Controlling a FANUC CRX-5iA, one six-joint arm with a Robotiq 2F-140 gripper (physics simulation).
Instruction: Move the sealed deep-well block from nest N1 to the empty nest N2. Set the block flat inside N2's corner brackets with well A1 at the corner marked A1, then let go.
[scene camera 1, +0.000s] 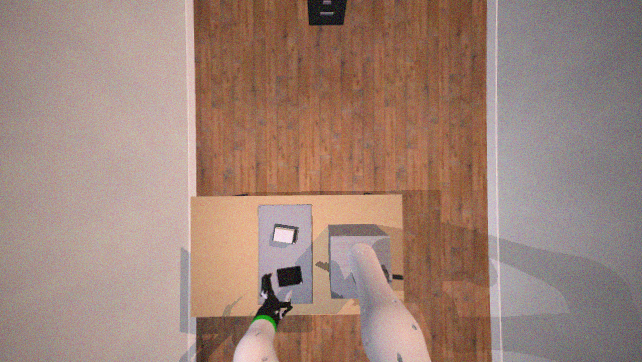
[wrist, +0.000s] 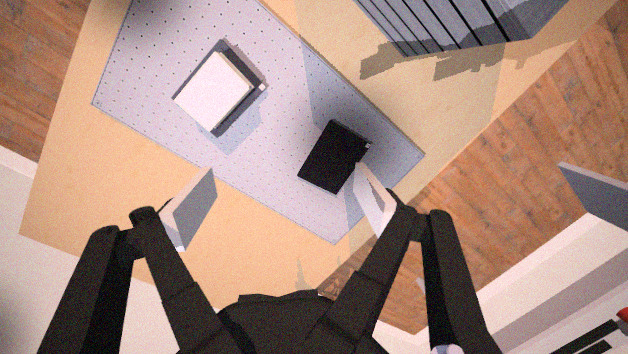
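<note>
The sealed block (scene camera 1: 284, 234) (wrist: 214, 91) shows a white top and sits in the dark nest N1 (wrist: 242, 65) on the grey perforated plate (scene camera 1: 285, 212) (wrist: 145, 75). The other nest, N2 (scene camera 1: 289, 276) (wrist: 334, 157), is black and empty. A small pale mark shows at one corner of each nest in the wrist view; no lettering is readable. My gripper (scene camera 1: 278, 291) (wrist: 286, 179) is wide open, with nothing between its fingers. It hangs above the table's front edge beside N2, apart from both nests. In the wrist view its right finger pad appears close to N2's lower corner.
A grey box-shaped unit with dark slots (scene camera 1: 345, 250) (wrist: 450, 25) stands on the wooden table (scene camera 1: 222, 255) (wrist: 125, 165), right of the plate. A pale arm link (scene camera 1: 372, 280) passes over that unit. A black cabinet (scene camera 1: 326, 12) stands at the far end of the floor.
</note>
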